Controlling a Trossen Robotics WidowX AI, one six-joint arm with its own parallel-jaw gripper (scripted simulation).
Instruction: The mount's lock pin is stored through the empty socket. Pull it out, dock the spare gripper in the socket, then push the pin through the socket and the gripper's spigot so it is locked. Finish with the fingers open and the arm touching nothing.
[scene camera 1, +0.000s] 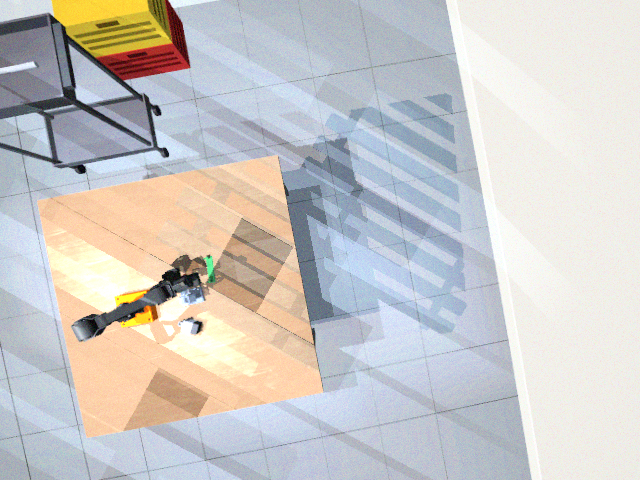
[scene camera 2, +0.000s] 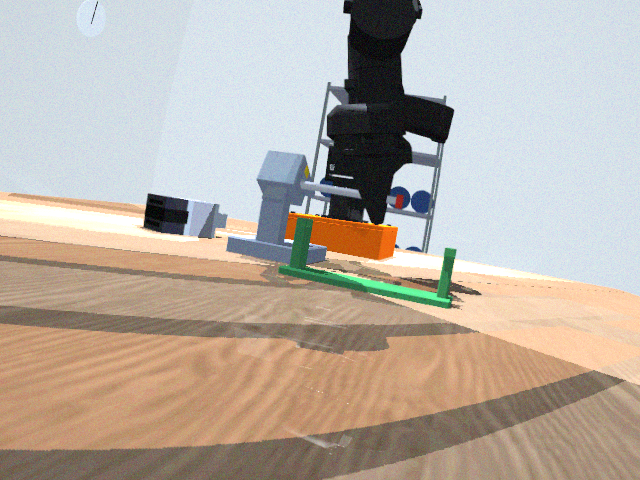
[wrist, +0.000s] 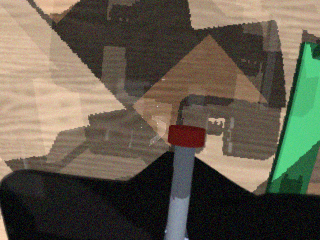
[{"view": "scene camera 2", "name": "gripper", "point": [377, 224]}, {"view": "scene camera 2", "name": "spare gripper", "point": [166, 214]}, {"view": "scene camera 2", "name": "green cradle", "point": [297, 268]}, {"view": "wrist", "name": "gripper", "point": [177, 160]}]
